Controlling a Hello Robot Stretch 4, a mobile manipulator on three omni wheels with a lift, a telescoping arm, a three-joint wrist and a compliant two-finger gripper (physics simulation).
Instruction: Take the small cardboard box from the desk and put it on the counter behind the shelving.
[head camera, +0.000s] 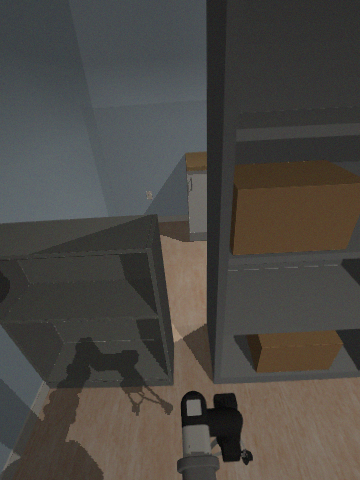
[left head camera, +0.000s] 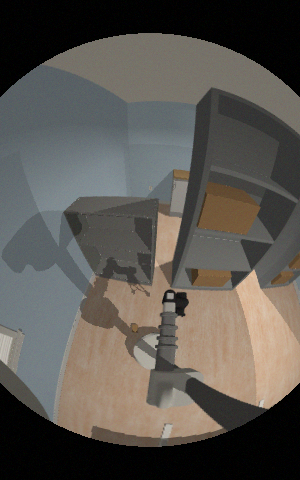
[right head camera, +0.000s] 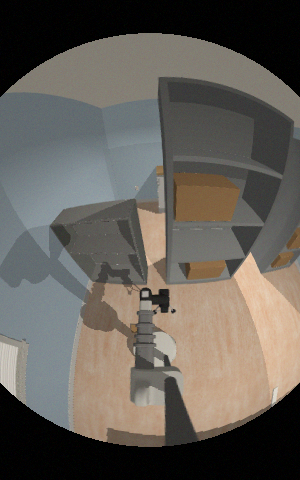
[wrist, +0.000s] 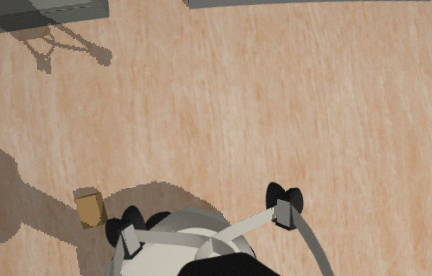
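Seen in the pictures: gripper, fingertip midpoint: (wrist: 205, 210); robot's base, origin of the base link: (left head camera: 154, 350) (right head camera: 155, 348).
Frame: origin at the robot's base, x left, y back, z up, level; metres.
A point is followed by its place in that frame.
A small brown cardboard box (left head camera: 134, 327) @(x 0.238, y -0.239, z 0.023 m) (right head camera: 133, 328) @(x 0.240, y -0.230, z 0.023 m) (wrist: 91, 210) @(x 0.232, y -0.239, z 0.023 m) lies on the floor beside the pale round robot base. My gripper (right head camera: 164, 311) @(x -0.087, y -0.315, z 0.542 m) (wrist: 205, 210) @(x -0.087, y -0.315, z 0.542 m) is open, with its fingers wide apart and bare floor and part of the base showing below them. In the wrist view the box is left of the left fingertip, outside the fingers. The counter (head camera: 196, 161) @(x -0.222, y -2.542, z 0.883 m) (left head camera: 181, 174) @(x -0.267, y -2.518, z 0.883 m) (right head camera: 159, 170) @(x -0.178, y -2.495, z 0.883 m) has a wooden top over a white cabinet and stands far back, partly hidden by the tall shelving (head camera: 216, 200) @(x -0.143, y -0.907, z 1.164 m) (left head camera: 187, 225) @(x -0.142, y -0.892, z 0.920 m) (right head camera: 164, 125) @(x -0.145, y -0.807, z 1.584 m). I cannot make out a desk.
A low grey shelf unit (head camera: 100, 240) @(x 0.324, y -0.895, z 1.033 m) (left head camera: 115, 205) @(x 0.429, y -0.934, z 1.033 m) (right head camera: 95, 212) @(x 0.415, y -0.927, z 1.033 m) stands left of the tall shelving, with a narrow floor gap between them. A large box (head camera: 295, 215) @(x -0.409, y -0.817, z 1.126 m) (left head camera: 227, 210) @(x -0.380, y -0.818, z 1.143 m) (right head camera: 205, 197) @(x -0.394, y -0.818, z 1.152 m) and a lower box (head camera: 300, 352) @(x -0.623, y -0.810, z 0.253 m) sit in the tall shelving. A blue wall is at left.
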